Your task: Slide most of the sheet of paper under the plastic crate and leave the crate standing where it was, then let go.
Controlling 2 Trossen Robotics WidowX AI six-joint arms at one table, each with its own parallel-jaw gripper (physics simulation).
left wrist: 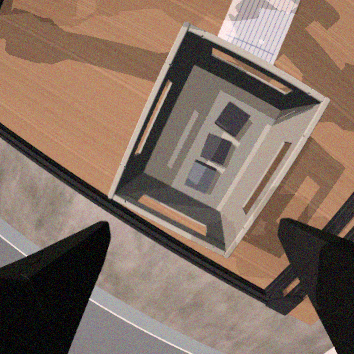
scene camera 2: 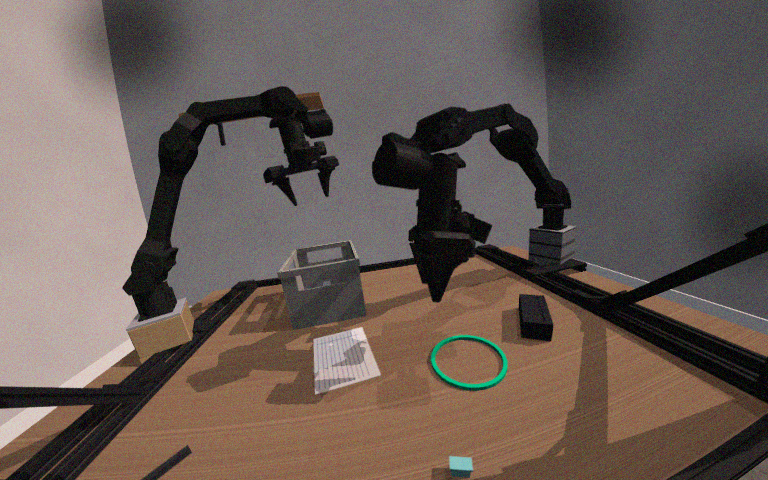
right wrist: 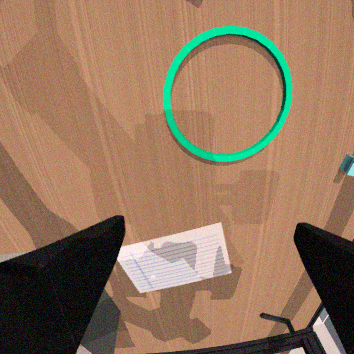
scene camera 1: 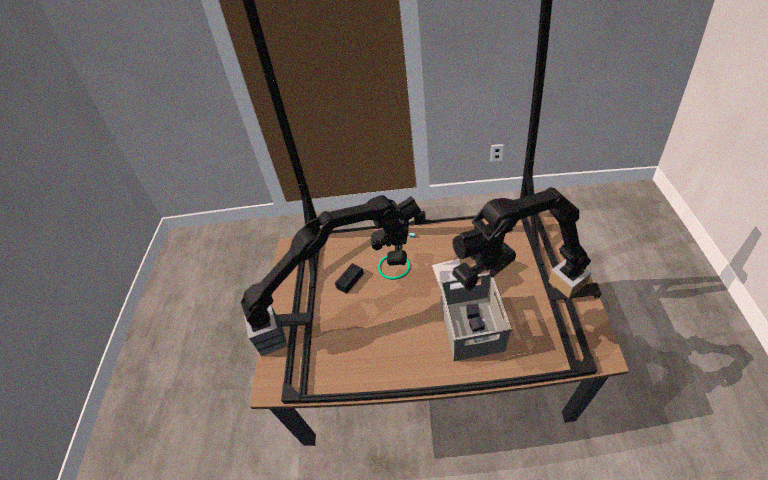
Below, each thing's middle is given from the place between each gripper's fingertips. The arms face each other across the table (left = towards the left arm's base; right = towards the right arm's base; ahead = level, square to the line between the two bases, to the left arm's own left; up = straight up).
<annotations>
The grey plastic crate [scene camera 1: 454,301] is 210 mm below my left hand and 20 mm behind it.
My right gripper is now 280 mm short of the grey plastic crate, 180 mm to the right of it and 40 mm above it.
</annotations>
